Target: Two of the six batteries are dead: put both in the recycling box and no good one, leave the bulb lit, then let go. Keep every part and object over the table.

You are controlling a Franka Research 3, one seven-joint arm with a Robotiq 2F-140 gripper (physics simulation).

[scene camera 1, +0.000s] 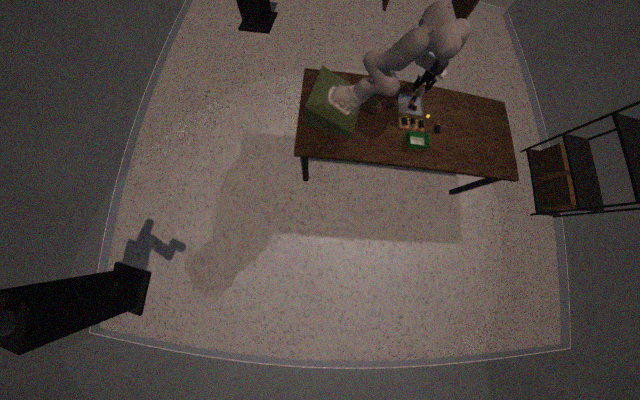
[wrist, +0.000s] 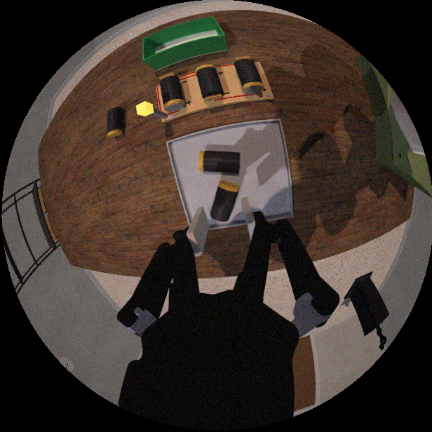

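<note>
My gripper (scene camera 1: 421, 87) (wrist: 224, 211) is open, its fingertips above the near edge of the grey tray (scene camera 1: 405, 108) (wrist: 186, 182). One battery (wrist: 224, 201) lies slanted in the tray, seen between the fingertips but not gripped. Another battery (wrist: 220, 162) lies crosswise farther in. Three batteries (wrist: 172, 91) (wrist: 209, 82) (wrist: 248, 74) sit in the wooden holder (wrist: 228, 85). A loose black battery (scene camera 1: 437, 129) (wrist: 115, 121) lies on the table beyond the bulb. The bulb (scene camera 1: 428, 116) (wrist: 145, 108) glows yellow. The green recycling box (scene camera 1: 417, 148) (wrist: 187, 54) stands behind the holder; its visible floor shows no battery.
The wooden table (scene camera 1: 475, 135) (wrist: 110, 200) carries all of these. The arm's green base block (scene camera 1: 320, 107) (wrist: 387, 120) stands at one end of the table. A shelf rack stands on the floor past the other end. Arm shadows fall across the tray and table.
</note>
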